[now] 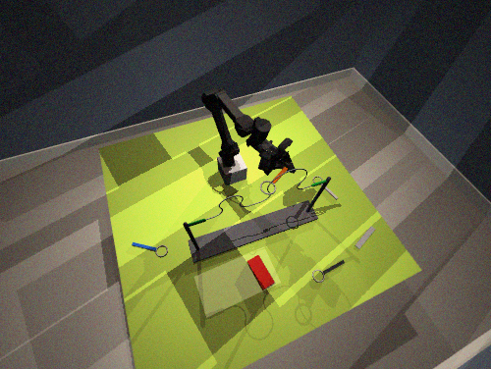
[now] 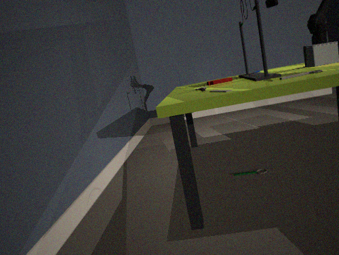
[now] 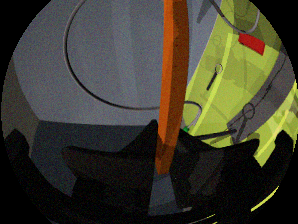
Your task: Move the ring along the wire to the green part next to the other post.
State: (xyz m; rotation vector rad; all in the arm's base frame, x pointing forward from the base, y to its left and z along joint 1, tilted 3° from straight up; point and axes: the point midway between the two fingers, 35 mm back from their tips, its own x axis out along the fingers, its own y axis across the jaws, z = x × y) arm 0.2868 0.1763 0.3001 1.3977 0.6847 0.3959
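My gripper tip is 3 cm short of the orange-handled ring, 8 cm to the left of it and 1 cm below it. The rest, counted from my gripper tip: red block: 26 cm ahead, 15 cm to the right, 40 cm below; then grey bar: 20 cm ahead, 40 cm to the left, 41 cm below; then dark-handled ring: 32 cm ahead, 15 cm to the left, 41 cm below.
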